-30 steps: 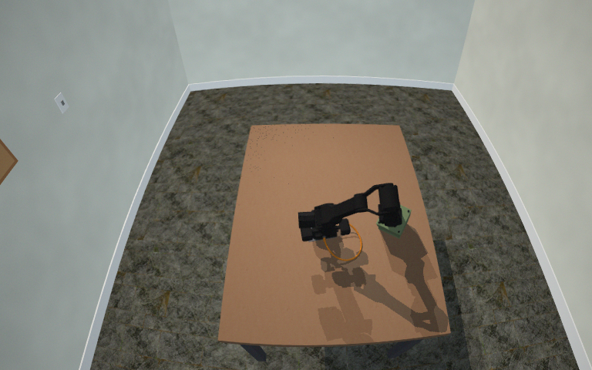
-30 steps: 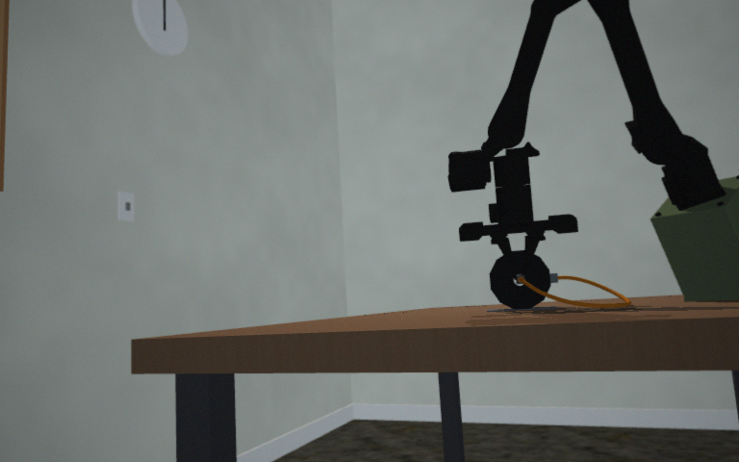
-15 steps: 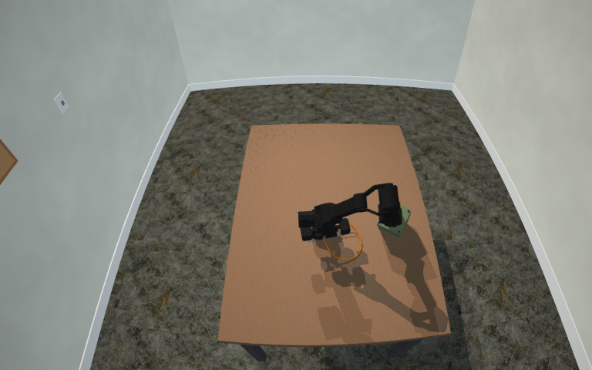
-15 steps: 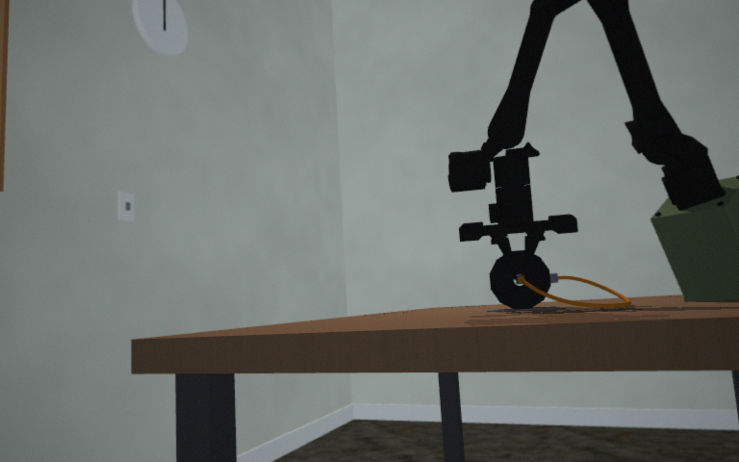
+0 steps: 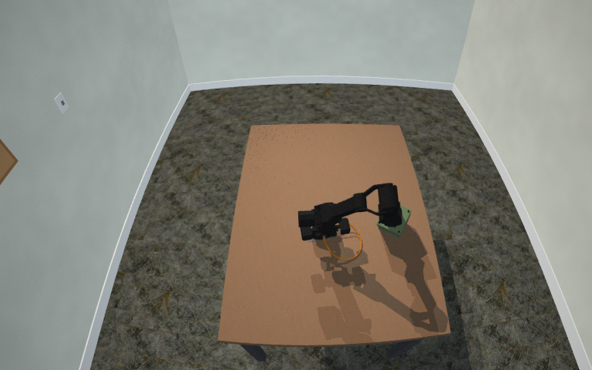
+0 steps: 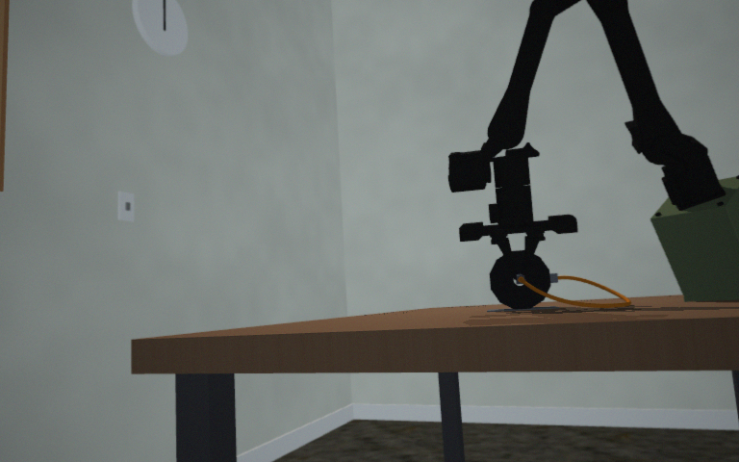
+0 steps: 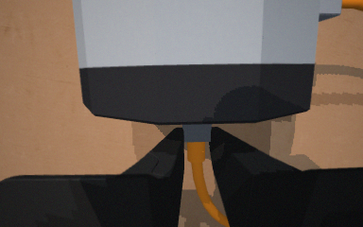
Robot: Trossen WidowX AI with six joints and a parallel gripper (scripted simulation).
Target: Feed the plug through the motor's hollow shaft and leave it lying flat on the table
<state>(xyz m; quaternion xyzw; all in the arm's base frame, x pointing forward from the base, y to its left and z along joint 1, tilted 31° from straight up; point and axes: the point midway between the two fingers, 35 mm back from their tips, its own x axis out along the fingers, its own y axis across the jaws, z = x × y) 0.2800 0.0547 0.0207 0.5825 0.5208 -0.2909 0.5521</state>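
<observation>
The orange cable is 40 mm below my hand. The rest, counted from my hand: plug 10 mm ahead, 20 mm to the right, 30 mm below; then grey stub 30 mm behind, 80 mm to the right, 30 mm below.
</observation>
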